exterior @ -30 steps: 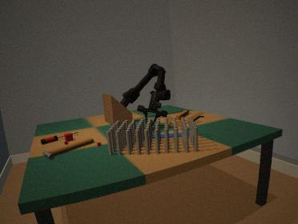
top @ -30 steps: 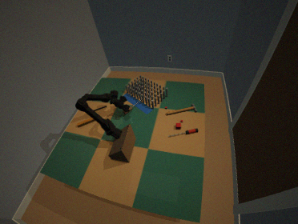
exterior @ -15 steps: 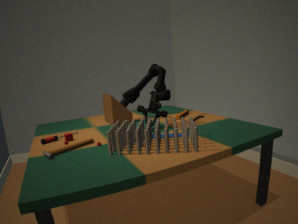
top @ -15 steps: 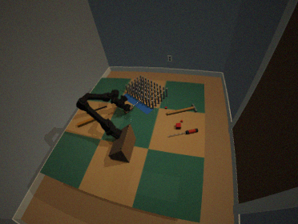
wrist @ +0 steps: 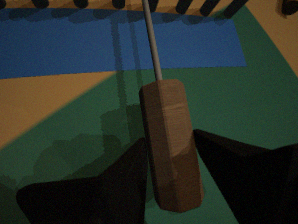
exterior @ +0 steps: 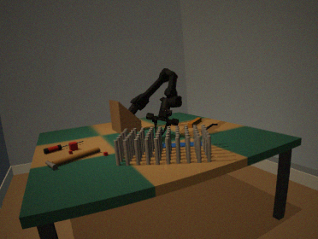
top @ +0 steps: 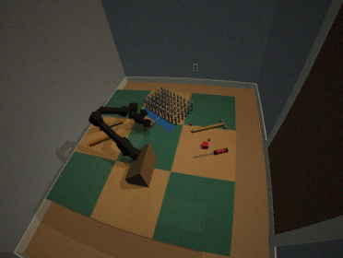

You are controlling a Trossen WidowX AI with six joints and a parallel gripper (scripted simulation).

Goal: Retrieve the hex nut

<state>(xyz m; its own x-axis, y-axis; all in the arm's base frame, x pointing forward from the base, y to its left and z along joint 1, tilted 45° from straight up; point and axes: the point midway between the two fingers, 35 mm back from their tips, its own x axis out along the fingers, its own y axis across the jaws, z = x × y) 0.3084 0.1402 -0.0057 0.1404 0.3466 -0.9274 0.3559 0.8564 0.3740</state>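
The blue taped strip is 12 cm ahead of my gripper tip, 4 cm below it and 1 cm to the right of it. Round my gripper tip: red cube (48 cm to the right, 6 cm behind, 2 cm below); then orange stick (36 cm to the left, 24 cm behind, 2 cm below).
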